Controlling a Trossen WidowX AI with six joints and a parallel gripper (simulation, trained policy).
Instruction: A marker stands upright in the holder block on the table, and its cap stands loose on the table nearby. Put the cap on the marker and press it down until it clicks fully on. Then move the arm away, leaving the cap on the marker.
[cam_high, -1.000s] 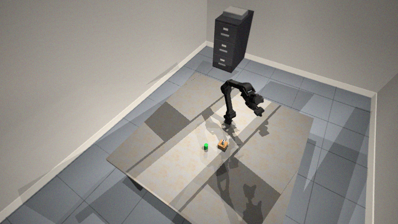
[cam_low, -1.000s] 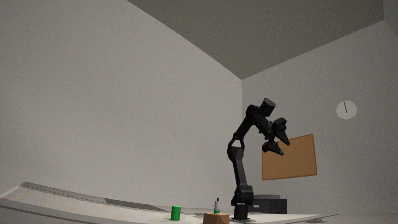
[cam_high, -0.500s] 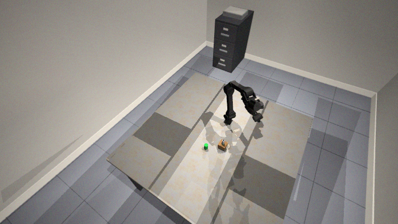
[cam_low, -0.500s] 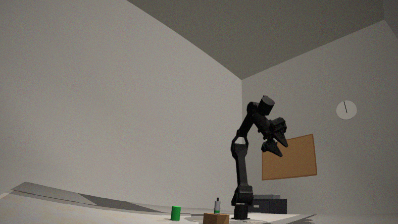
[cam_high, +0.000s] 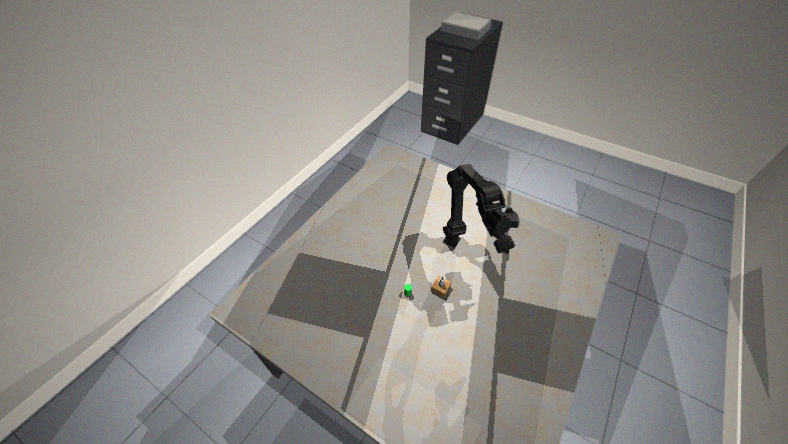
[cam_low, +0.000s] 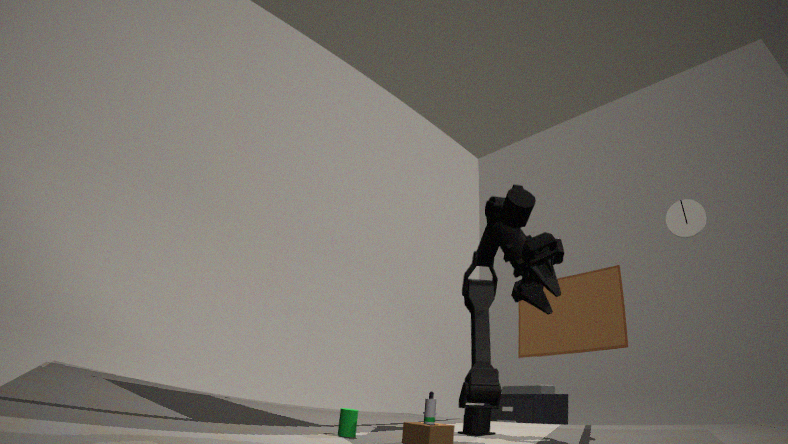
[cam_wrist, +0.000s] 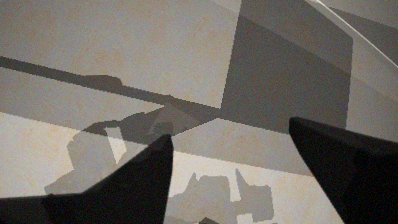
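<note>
Now: gripper tip 27 cm to the left of the green cap, 23 cm short of it and 23 cm above it. The rest, counted from my gripper tip: holder block: 24 cm below, 17 cm to the right, 14 cm ahead.
</note>
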